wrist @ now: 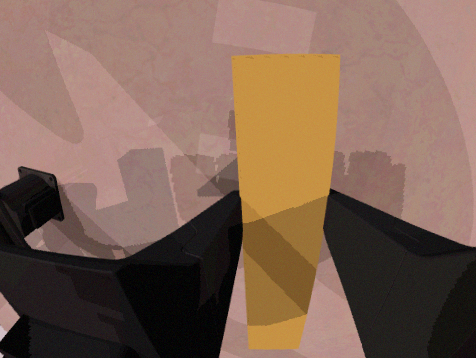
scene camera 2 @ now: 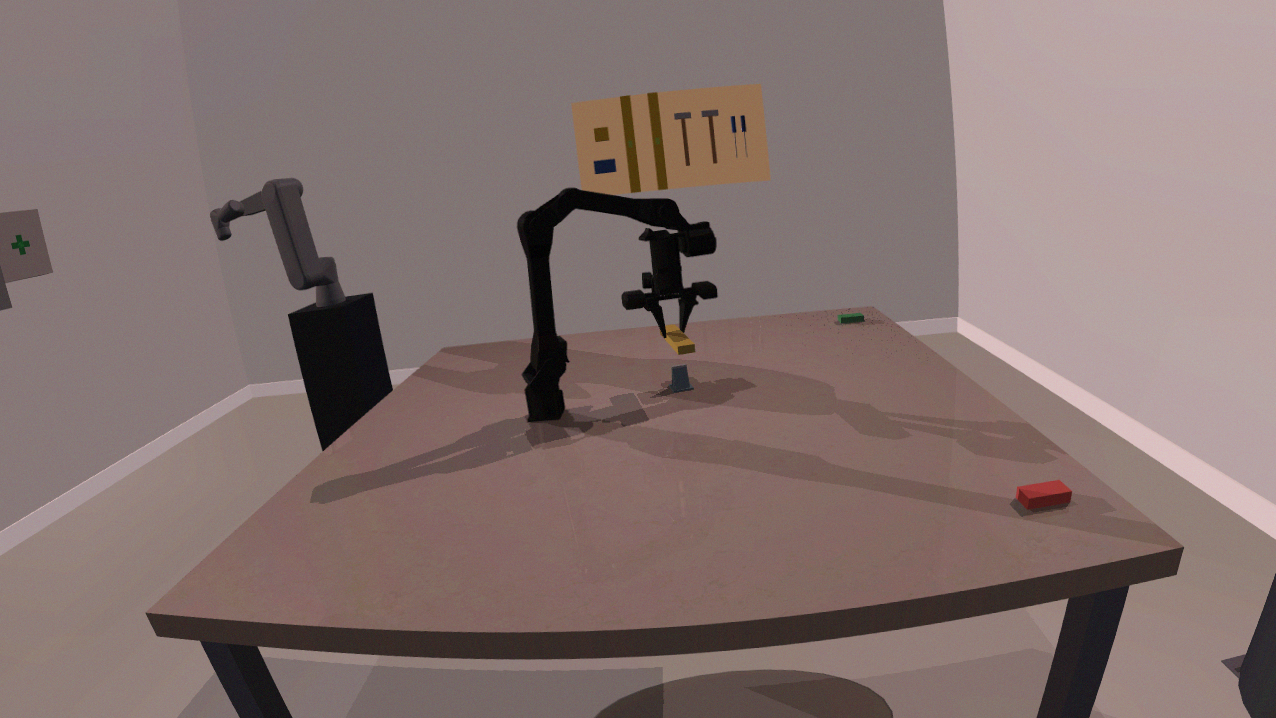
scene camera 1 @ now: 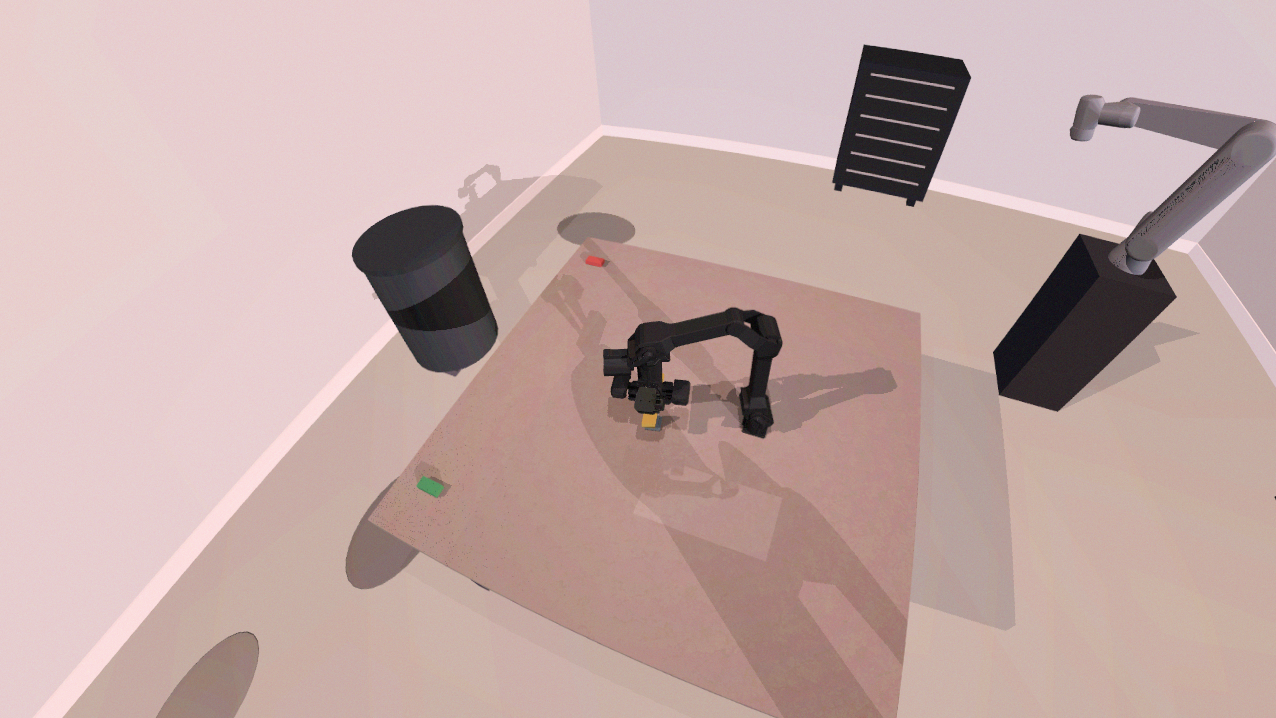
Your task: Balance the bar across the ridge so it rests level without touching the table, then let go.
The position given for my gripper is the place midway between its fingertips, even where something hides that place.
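Scene:
In my gripper (scene camera 2: 673, 336) there is a yellow bar (wrist: 286, 105), and I am holding it.

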